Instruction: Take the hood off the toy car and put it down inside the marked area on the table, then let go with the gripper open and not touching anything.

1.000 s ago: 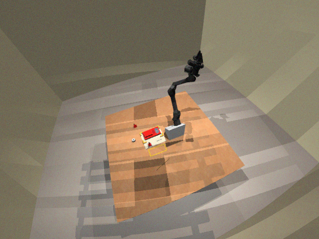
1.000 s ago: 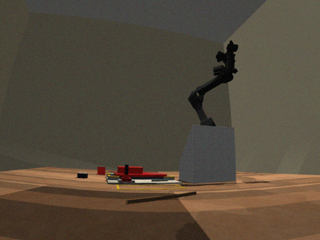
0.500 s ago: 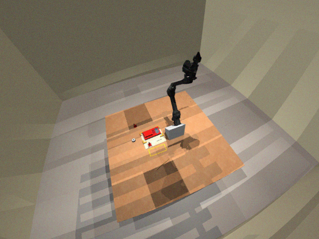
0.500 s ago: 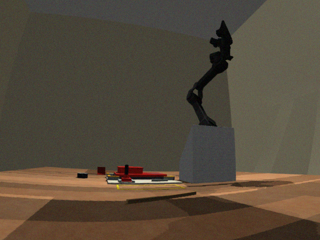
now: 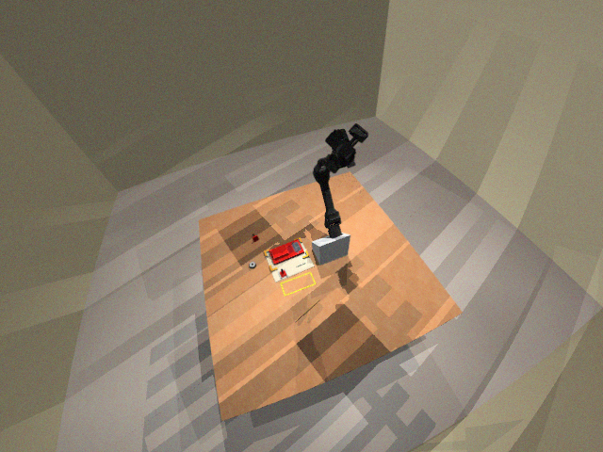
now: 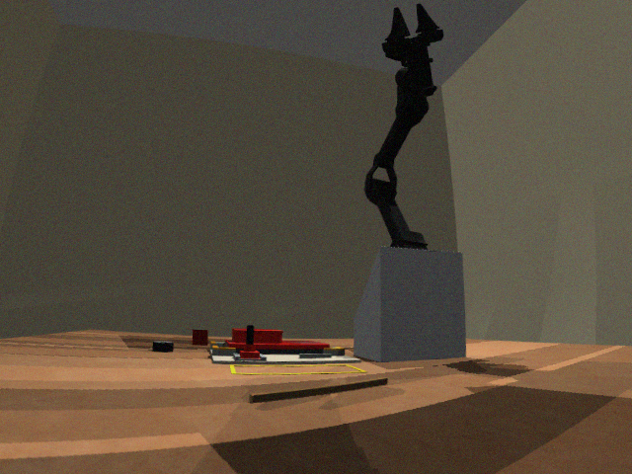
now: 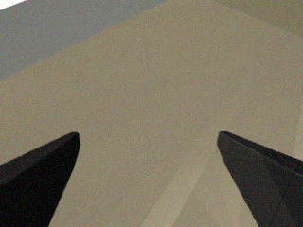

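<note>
The hood is 27 cm ahead of my gripper tip, 22 cm to the right of it and 76 cm below it. Also, from my gripper tip: thin wooden stick (27 cm ahead, 17 cm to the left, 80 cm below); then dark wheel (46 cm ahead, 23 cm to the right, 79 cm below).
</note>
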